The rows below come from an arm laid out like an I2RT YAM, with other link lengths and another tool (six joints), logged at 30 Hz.
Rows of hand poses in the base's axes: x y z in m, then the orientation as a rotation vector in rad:
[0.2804, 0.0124, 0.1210, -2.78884, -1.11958, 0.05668]
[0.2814, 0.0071, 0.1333, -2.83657, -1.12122, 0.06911]
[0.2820, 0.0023, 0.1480, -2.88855, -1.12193, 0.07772]
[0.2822, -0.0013, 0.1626, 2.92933, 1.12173, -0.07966]
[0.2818, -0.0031, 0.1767, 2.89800, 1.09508, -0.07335]
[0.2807, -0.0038, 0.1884, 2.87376, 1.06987, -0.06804]
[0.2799, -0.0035, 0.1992, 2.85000, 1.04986, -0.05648]
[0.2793, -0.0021, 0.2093, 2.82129, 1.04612, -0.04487]
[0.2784, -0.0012, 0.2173, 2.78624, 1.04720, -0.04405]
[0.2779, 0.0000, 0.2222, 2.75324, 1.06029, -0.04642]
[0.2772, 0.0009, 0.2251, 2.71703, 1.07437, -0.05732]
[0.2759, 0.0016, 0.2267, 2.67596, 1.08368, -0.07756]
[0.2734, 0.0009, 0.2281, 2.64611, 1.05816, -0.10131]
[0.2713, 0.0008, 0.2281, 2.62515, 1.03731, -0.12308]
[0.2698, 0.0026, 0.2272, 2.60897, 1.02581, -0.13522]
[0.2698, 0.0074, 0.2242, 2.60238, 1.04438, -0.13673]
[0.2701, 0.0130, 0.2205, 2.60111, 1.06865, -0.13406]
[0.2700, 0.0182, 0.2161, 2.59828, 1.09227, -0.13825]
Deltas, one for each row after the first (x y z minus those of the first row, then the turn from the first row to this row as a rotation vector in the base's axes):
[0.0010, -0.0053, 0.0123, -0.04520, -0.00921, -0.00926]
[0.0016, -0.0101, 0.0270, -0.09282, -0.02224, -0.01989]
[0.0018, -0.0137, 0.0416, -0.13583, -0.03812, -0.02852]
[0.0014, -0.0155, 0.0557, -0.17103, -0.05529, -0.03684]
[0.0003, -0.0162, 0.0674, -0.19972, -0.06929, -0.04623]
[-0.0005, -0.0159, 0.0782, -0.22468, -0.08653, -0.05304]
[-0.0011, -0.0145, 0.0883, -0.24814, -0.10419, -0.04874]
[-0.0020, -0.0136, 0.0963, -0.27781, -0.11700, -0.03927]
[-0.0025, -0.0124, 0.1012, -0.30208, -0.12592, -0.02249]
[-0.0032, -0.0115, 0.1041, -0.33056, -0.13031, -0.00357]
[-0.0045, -0.0108, 0.1057, -0.36694, -0.13058, 0.01445]
[-0.0070, -0.0115, 0.1071, -0.40754, -0.12766, 0.00762]
[-0.0091, -0.0116, 0.1071, -0.43822, -0.12219, 0.00106]
[-0.0106, -0.0098, 0.1062, -0.45910, -0.12049, -0.00131]
[-0.0106, -0.0050, 0.1032, -0.45815, -0.12000, 0.01267]
[-0.0103, 0.0006, 0.0995, -0.44941, -0.11998, 0.02861]
[-0.0104, 0.0058, 0.0951, -0.44357, -0.11586, 0.04481]

